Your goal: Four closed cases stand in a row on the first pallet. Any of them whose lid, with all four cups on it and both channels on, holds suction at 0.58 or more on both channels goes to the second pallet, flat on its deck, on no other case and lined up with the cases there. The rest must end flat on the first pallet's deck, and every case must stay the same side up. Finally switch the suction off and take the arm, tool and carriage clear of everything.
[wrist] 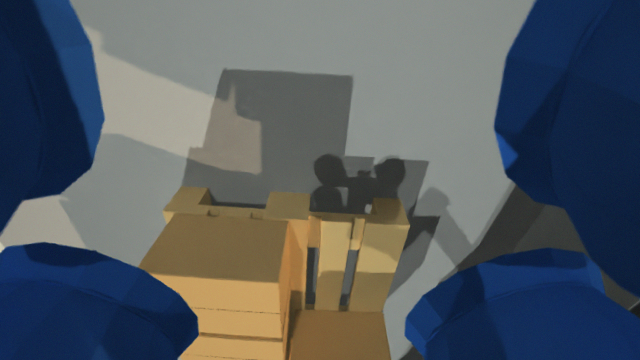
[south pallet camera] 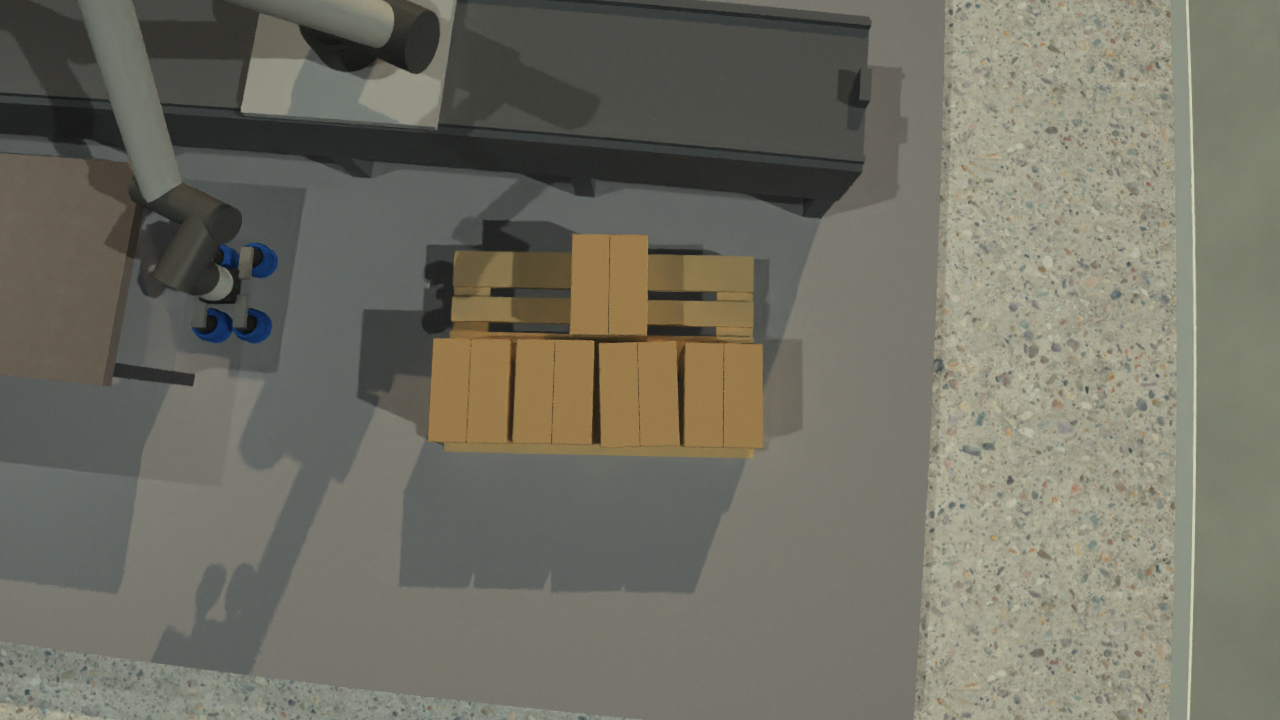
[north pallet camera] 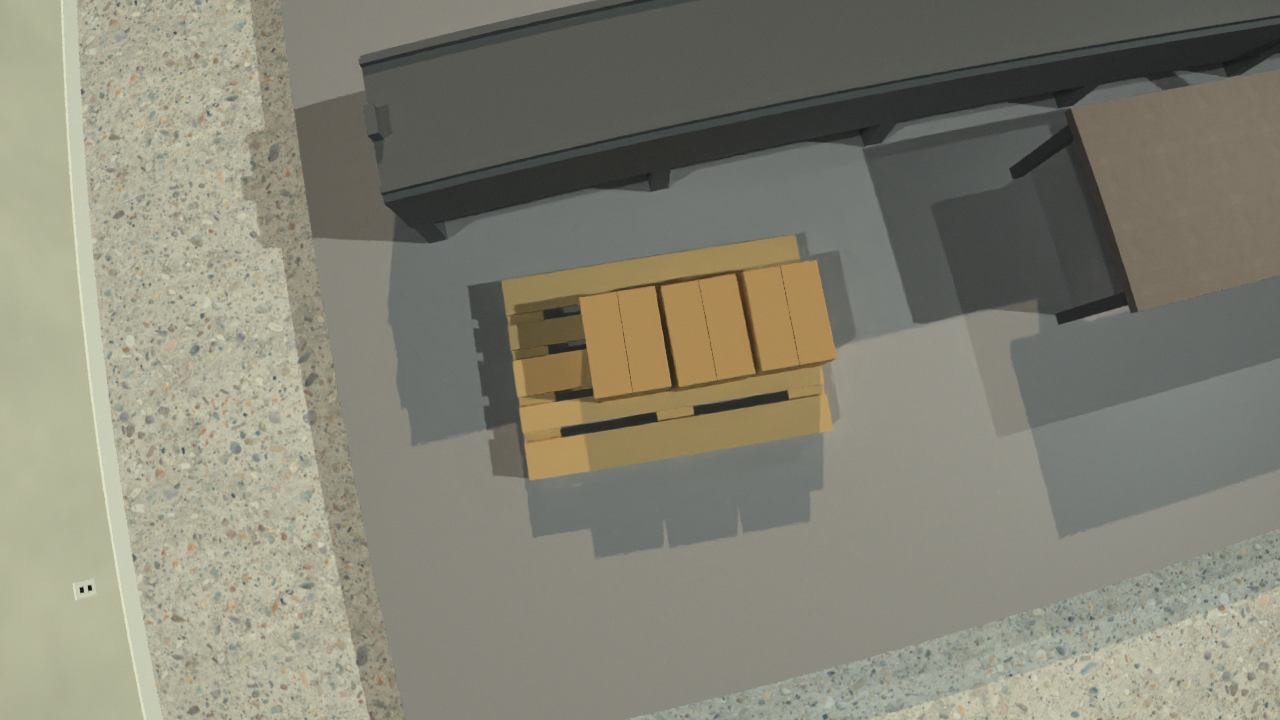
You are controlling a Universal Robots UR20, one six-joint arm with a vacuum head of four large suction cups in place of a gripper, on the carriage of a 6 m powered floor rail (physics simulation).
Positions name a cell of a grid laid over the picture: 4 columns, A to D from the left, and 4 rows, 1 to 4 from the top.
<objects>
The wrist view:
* my suction head: D2
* case: B4
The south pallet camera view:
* my suction head: A2
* case: B2
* case: B3
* case: B3
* case: B3
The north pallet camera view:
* case: B2
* case: C2
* case: C2
</objects>
